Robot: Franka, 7 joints.
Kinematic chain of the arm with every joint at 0, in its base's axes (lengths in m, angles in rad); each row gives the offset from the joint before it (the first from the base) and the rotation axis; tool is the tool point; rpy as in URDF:
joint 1: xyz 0 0 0.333 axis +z
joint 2: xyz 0 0 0 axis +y
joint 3: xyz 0 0 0.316 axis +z
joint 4: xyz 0.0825 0 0 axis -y
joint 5: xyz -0.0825 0 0.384 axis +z
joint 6: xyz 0 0 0 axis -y
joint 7: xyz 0.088 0 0 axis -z
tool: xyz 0 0 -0.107 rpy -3.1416 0 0
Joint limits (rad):
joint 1: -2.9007..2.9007
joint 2: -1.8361..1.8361
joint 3: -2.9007..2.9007
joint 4: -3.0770..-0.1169
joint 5: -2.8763..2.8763
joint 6: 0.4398..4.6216
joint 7: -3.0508..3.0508
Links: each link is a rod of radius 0.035 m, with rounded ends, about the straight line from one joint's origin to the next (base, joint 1, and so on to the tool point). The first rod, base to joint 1, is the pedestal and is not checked.
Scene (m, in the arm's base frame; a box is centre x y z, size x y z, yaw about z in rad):
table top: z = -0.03
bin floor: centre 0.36 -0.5 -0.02 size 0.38 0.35 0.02 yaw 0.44
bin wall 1: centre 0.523 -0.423 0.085 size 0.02 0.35 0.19 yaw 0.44
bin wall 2: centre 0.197 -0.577 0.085 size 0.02 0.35 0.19 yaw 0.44
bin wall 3: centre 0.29 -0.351 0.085 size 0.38 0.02 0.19 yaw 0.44
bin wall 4: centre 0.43 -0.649 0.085 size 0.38 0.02 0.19 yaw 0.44
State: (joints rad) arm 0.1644 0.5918 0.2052 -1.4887 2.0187 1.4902 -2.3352
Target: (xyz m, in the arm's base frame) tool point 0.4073 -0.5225 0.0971
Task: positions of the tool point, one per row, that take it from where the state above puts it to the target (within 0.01 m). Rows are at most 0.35 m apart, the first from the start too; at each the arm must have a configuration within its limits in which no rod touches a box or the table.
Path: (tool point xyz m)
1: 0.7077 0.0155 0.3783
2: 0.6239 -0.2898 0.3184
3: 0.4073 -0.5225 0.2791
4: 0.4124 -0.5271 0.1896
5: 0.4073 -0.5225 0.0971

